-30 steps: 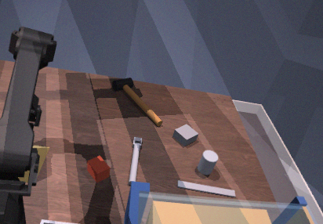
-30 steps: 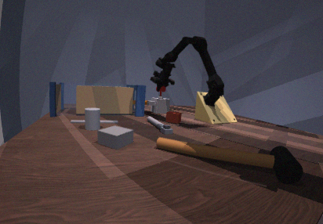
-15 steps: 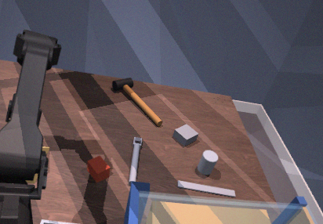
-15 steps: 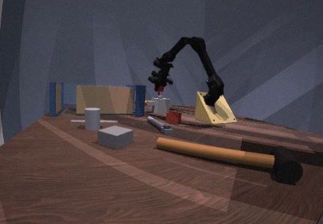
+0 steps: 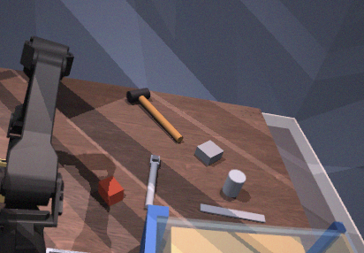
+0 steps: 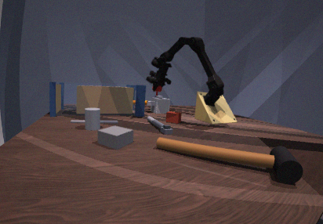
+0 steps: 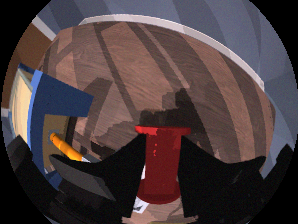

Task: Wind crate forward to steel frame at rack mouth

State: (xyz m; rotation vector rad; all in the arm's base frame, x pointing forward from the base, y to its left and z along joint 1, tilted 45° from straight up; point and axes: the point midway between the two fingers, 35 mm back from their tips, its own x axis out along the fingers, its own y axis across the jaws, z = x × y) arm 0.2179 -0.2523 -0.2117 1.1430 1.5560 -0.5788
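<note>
My gripper tip is now 1 cm past the winch handle, 6 cm to the right of it and 2 cm above it. Also, from my gripper tip: flat grey bar (37 cm ahead, 42 cm to the left, 13 cm below); then grey winch (2 cm behind, 11 cm to the left, 10 cm below); then red grip (1 cm behind, 2 cm to the left).
</note>
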